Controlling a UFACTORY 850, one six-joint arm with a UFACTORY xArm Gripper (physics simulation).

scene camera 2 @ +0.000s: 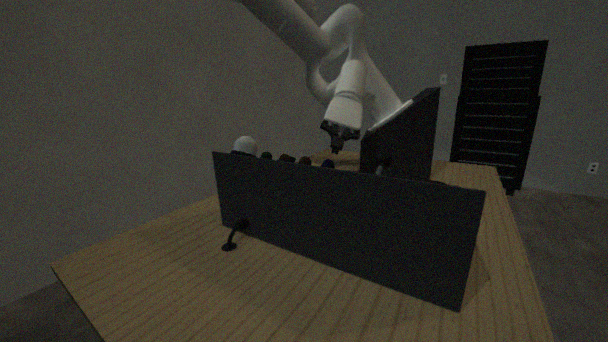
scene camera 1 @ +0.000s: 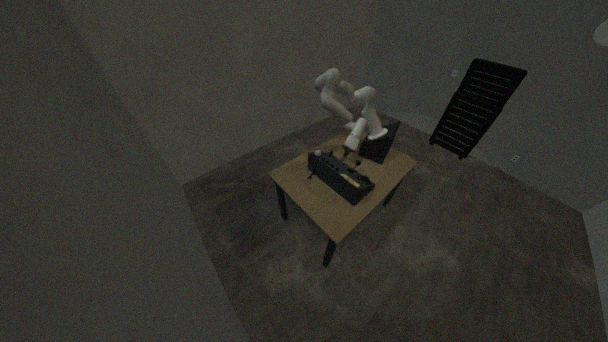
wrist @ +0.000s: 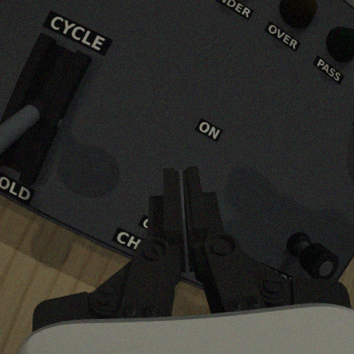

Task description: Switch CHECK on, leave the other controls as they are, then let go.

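The dark control box (scene camera 1: pixel 332 181) (scene camera 2: pixel 345 225) (wrist: pixel 150 100) stands on the table. In the wrist view the CHECK label (wrist: pixel 128 240) is partly covered by my left finger, and the ON label (wrist: pixel 209 130) shows ahead of the fingertips. The CHECK switch's lever does not show in the wrist view; the fingers may hide it, so I cannot tell its position. My gripper (scene camera 1: pixel 346 154) (scene camera 2: pixel 335 151) (wrist: pixel 181 190) is shut and empty, with its tips over the panel between the two labels. Contact with the lever cannot be seen.
The CYCLE lever (wrist: pixel 20 124) is left of the fingers, a black knob (wrist: pixel 318 261) right. The OVER button (wrist: pixel 298 11) and PASS button (wrist: pixel 342 44) are at upper right. A white dome (scene camera 1: pixel 318 153) (scene camera 2: pixel 245 145) tops one box end. A dark slab (scene camera 2: pixel 405 135) stands behind.
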